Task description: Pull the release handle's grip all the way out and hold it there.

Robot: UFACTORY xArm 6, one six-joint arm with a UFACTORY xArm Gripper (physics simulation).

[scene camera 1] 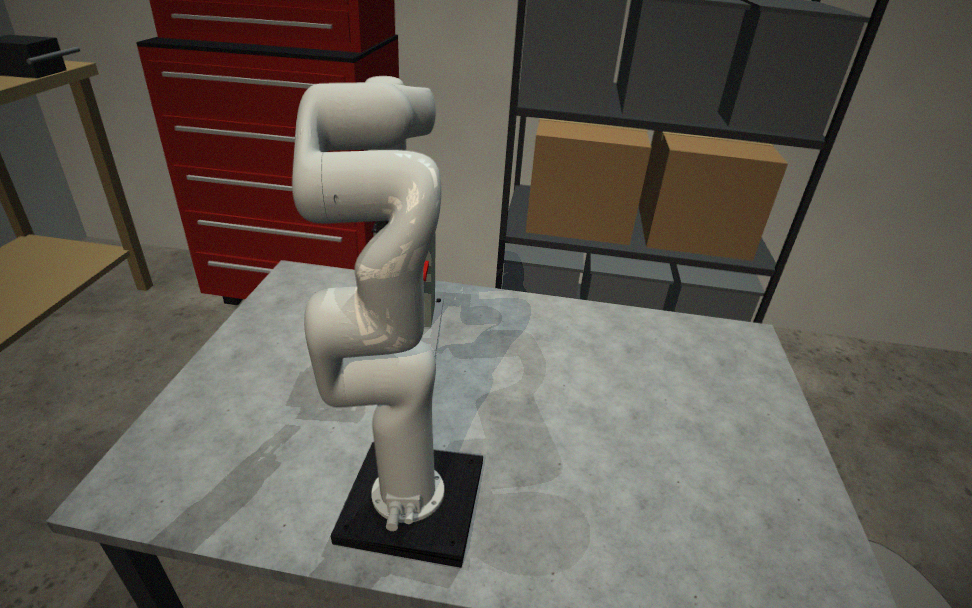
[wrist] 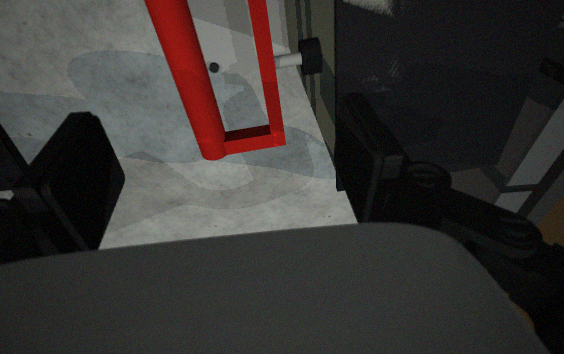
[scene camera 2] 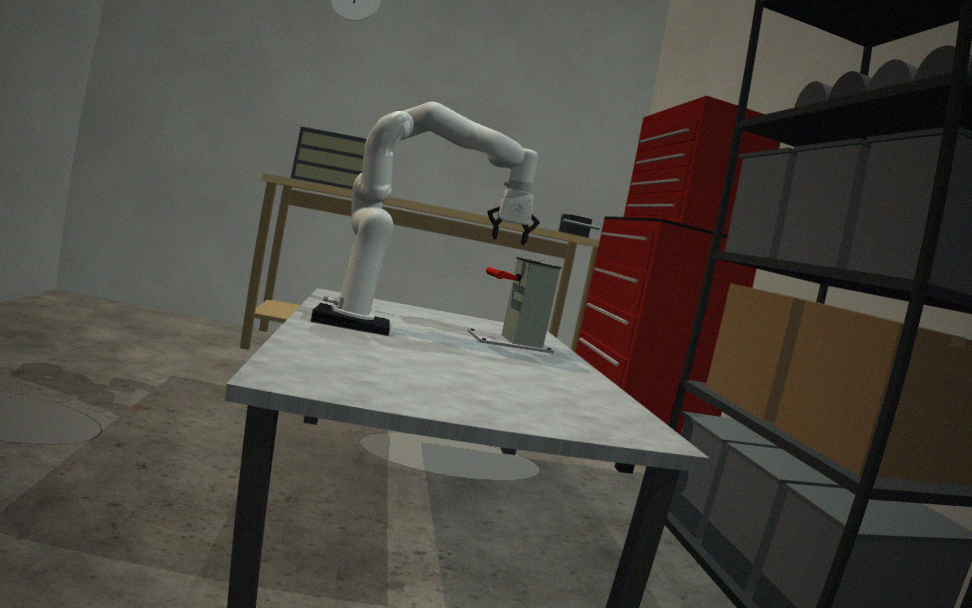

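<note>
The release handle's red grip [scene camera 1: 425, 270] [scene camera 2: 499, 273] [wrist: 185, 75] is a round bar with a flat frame behind it. A short pale rod [wrist: 288, 60] joins the frame to a black collar [wrist: 311, 55] on the grey-green housing [scene camera 1: 428, 309] [scene camera 2: 531, 308]. My gripper [scene camera 2: 509, 239] [wrist: 227, 136] is open and empty, above the grip and the housing. In the wrist view the grip's near end shows between the fingers, with the housing close by the right finger. In scene camera 1's view the arm hides the gripper and most of the housing.
The housing stands on a thin base plate [scene camera 2: 512, 345] with bolts, on the grey table [scene camera 1: 645, 430] [scene camera 2: 401, 380]. The arm's black base [scene camera 1: 451, 516] [scene camera 2: 351, 324] stands on the same table. A red tool cabinet [scene camera 1: 250, 157] [scene camera 2: 623, 301] and a shelf rack [scene camera 1: 824, 168] stand beyond it.
</note>
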